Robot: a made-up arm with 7 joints.
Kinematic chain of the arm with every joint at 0, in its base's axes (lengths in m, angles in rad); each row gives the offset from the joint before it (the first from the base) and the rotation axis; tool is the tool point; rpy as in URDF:
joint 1: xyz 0 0 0.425 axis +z
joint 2: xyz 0 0 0 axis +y
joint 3: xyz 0 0 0.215 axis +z
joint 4: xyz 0.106 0 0 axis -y
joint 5: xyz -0.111 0 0.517 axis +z
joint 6: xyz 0 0 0 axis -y
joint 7: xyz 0.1 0 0 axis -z
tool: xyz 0 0 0 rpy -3.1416 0 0
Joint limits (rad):
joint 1: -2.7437..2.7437
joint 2: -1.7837..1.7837
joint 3: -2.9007..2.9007
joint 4: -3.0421..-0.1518
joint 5: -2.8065..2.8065
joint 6: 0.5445..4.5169
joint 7: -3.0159..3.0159
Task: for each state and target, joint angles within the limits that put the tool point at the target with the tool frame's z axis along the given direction. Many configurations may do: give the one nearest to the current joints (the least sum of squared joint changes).
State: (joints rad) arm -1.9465 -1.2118 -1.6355 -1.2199 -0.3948 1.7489 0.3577
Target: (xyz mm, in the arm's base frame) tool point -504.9 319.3 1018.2 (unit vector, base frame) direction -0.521 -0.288 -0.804
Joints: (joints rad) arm -1.8083 -0.7419 -1.1342 -1.1372 -0.4232 1.4735 0.3577
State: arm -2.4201 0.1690 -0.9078 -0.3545 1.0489 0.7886 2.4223
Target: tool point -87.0 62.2 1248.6 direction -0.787 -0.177 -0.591
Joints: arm -2.7142 -0.0510 -1.0578 -0.1543 0.7625 0.9960 2.4223
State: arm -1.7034 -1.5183 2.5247 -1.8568 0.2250 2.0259 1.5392
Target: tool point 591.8 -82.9 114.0 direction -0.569 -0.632 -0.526
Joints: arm -1.7865 -1.2445 2.0740 -2.2479 0.4802 1.9341 1.5392
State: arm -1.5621 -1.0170 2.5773 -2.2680 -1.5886 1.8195 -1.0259
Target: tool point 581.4 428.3 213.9 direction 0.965 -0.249 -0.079
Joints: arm -1.8919 -0.8021 2.3966 -1.6444 -1.6454 2.4178 -1.0259
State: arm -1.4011 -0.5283 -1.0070 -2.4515 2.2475 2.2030 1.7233
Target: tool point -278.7 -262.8 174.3 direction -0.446 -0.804 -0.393
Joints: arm -1.4170 -0.3505 -1.1061 -2.7923 2.6941 2.5637 1.7233
